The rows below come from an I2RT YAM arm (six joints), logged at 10 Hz.
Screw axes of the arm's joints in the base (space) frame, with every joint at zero. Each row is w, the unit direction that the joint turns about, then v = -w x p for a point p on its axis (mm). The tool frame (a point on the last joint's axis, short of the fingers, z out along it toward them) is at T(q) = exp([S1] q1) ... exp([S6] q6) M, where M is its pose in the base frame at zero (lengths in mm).
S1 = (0, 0, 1, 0.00, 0.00, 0.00)
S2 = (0, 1, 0, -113.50, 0.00, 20.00)
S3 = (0, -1, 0, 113.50, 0.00, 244.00)
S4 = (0, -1, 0, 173.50, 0.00, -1.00)
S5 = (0, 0, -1, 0.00, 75.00, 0.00)
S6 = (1, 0, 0, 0.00, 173.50, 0.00)
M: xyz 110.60 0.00 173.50 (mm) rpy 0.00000 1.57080 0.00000 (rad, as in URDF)
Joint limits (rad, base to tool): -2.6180..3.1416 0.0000..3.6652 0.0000..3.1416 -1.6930..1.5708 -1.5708..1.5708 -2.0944..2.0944
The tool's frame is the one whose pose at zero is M.
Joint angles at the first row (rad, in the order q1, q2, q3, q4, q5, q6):
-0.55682, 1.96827, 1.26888, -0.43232, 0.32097, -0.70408
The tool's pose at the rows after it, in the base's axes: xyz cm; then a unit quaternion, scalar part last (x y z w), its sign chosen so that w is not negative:
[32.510 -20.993 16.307 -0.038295 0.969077 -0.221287 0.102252]
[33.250 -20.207 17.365 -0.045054 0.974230 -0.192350 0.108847]
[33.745 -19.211 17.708 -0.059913 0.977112 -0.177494 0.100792]
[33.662 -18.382 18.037 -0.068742 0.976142 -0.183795 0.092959]
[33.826 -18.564 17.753 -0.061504 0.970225 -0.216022 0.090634]
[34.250 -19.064 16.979 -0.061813 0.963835 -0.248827 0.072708]
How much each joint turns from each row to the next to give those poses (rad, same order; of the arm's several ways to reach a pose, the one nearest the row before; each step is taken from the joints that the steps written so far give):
0.00610, -0.04919, 0.00267, -0.06137, -0.07219, 0.01982
0.02292, -0.00007, 0.05203, -0.08117, -0.04766, 0.02308
0.02760, 0.00306, 0.02476, -0.05551, -0.01087, 0.00312
0.02000, -0.01826, -0.01061, -0.01553, 0.02275, -0.00153
0.00314, 0.00281, -0.01550, 0.05070, 0.05989, 0.00152
0.00000, 0.03064, 0.00465, 0.03673, 0.07364, -0.01836

